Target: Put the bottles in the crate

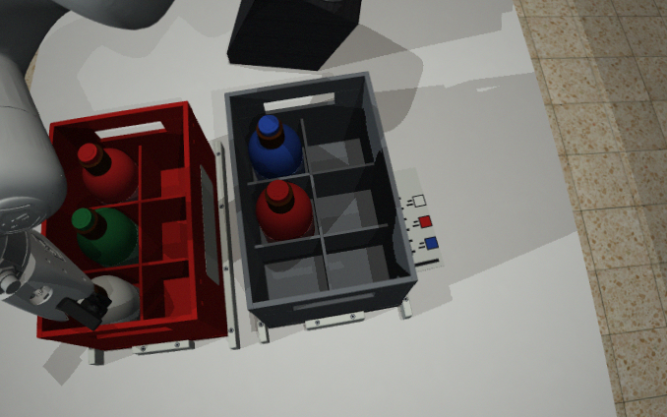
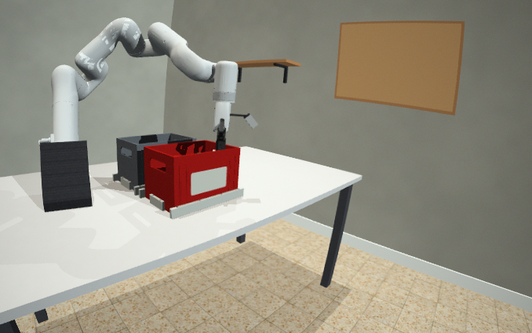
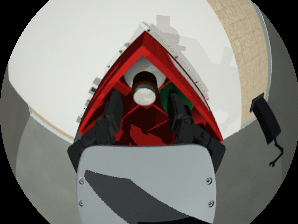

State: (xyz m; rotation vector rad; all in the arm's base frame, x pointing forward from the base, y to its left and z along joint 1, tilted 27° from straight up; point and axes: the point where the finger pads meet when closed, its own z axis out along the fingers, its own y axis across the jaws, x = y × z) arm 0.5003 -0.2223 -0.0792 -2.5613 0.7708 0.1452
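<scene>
Right now the white-label bottle is 90 mm below my hand. The rest, counted from my hand: grey crate (150 mm behind, 250 mm to the left, 90 mm below); then red-label bottle (180 mm behind, 40 mm to the right, 90 mm below); then green bottle (90 mm behind, 20 mm to the right, 90 mm below).
</scene>
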